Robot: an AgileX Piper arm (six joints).
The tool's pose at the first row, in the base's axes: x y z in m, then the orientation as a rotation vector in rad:
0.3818 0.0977 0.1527 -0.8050 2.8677 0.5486
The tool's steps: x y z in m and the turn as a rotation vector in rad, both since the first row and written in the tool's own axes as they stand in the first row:
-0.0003 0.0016 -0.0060 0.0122 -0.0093 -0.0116
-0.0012 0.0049 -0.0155 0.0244 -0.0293 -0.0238
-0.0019 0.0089 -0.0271 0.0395 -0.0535 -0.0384
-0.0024 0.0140 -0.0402 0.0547 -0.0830 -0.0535
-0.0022 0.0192 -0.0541 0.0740 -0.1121 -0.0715
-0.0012 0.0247 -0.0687 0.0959 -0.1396 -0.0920
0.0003 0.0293 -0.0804 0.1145 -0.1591 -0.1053
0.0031 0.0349 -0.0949 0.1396 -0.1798 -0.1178
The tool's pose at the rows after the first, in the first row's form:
0.3812 0.0969 0.1588 -0.8145 2.8533 0.5316
0.3801 0.0964 0.1689 -0.8193 2.8288 0.5172
0.3785 0.0956 0.1810 -0.8245 2.7992 0.4996
0.3761 0.0950 0.1949 -0.8275 2.7645 0.4833
0.3731 0.0939 0.2094 -0.8336 2.7285 0.4609
0.3692 0.0923 0.2244 -0.8429 2.6923 0.4345
0.3654 0.0909 0.2364 -0.8471 2.6673 0.4119
0.3599 0.0886 0.2510 -0.8484 2.6413 0.3809

